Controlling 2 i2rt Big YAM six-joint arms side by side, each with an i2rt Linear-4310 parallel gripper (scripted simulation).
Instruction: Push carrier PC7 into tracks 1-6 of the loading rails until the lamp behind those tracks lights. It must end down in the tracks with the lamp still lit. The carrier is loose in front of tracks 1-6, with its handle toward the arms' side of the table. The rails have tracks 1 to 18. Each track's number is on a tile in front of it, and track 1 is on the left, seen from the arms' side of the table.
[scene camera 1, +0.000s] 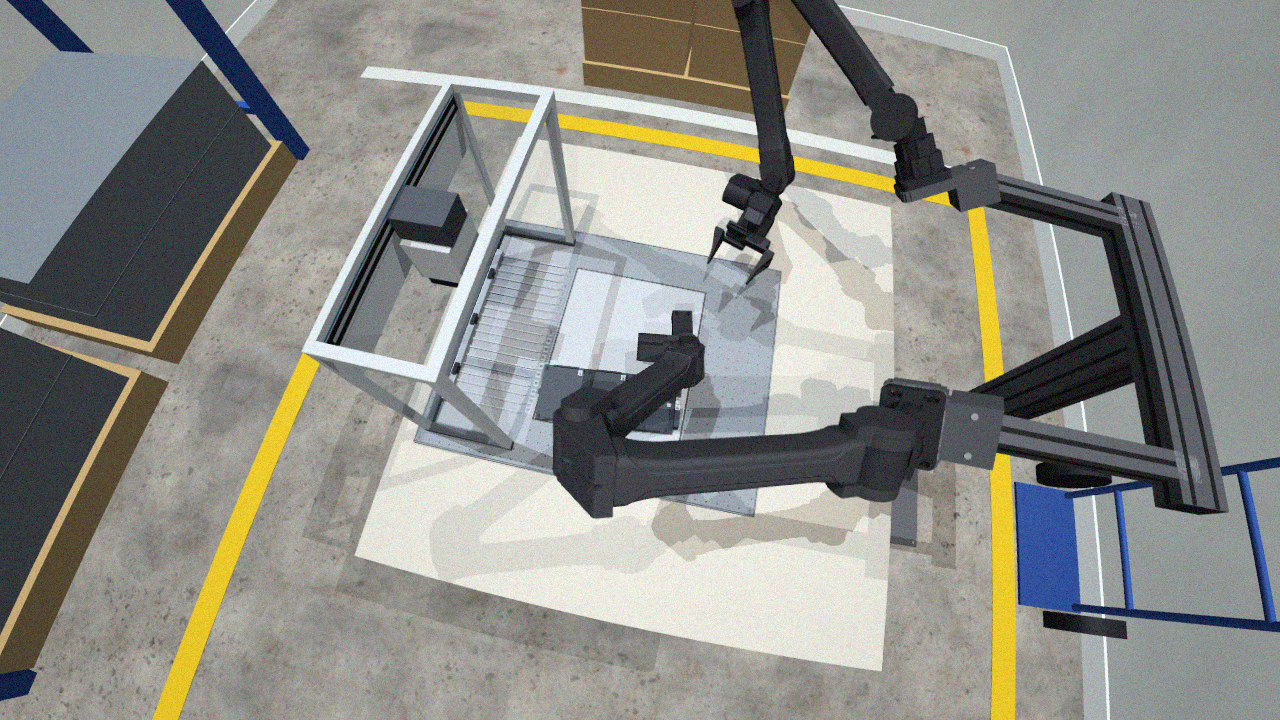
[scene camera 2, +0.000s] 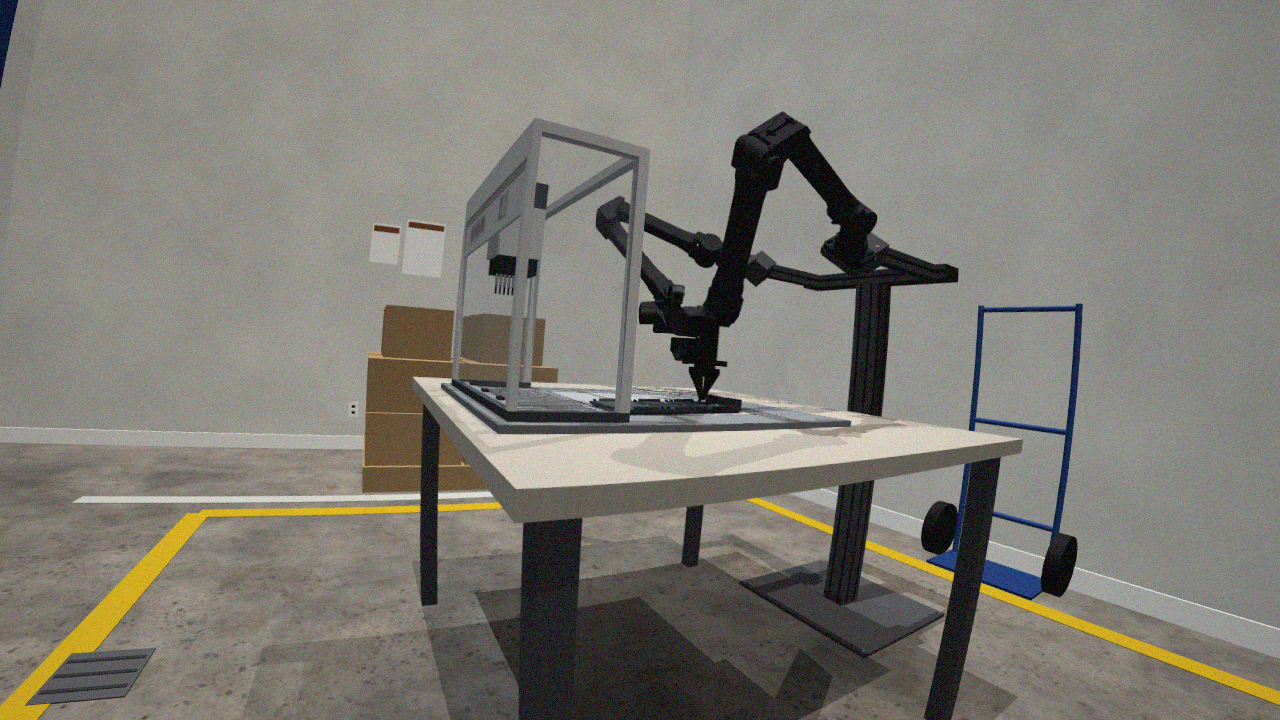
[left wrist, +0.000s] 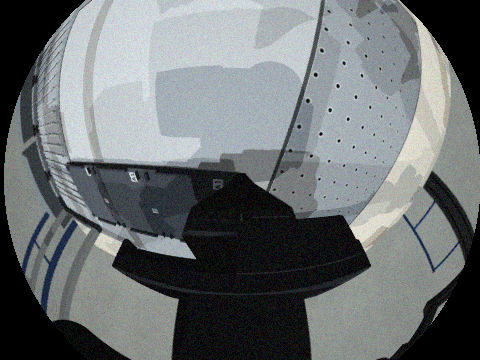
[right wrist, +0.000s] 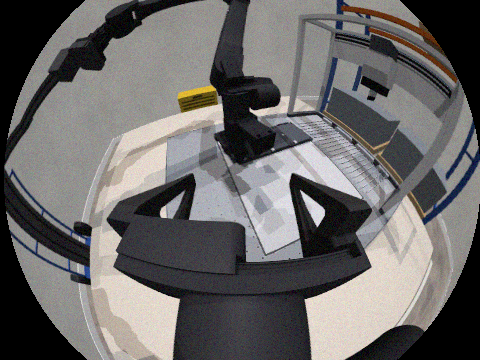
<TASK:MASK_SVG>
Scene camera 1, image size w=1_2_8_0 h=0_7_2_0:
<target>my right gripper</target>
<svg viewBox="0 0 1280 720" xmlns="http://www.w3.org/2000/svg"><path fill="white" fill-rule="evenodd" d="M730 220L726 226L726 234L724 229L718 226L715 227L712 249L707 264L711 262L722 242L741 251L747 246L763 254L747 279L747 285L756 275L769 267L770 260L772 260L775 253L769 250L771 243L769 239Z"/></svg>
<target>carrier PC7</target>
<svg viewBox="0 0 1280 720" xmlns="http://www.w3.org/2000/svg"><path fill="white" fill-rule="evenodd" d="M682 390L677 392L634 430L672 435L672 430L678 430ZM535 419L553 421L553 413L560 408L560 401L584 386L610 392L636 374L545 364L541 387L538 388L537 392L539 398Z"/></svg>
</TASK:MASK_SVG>
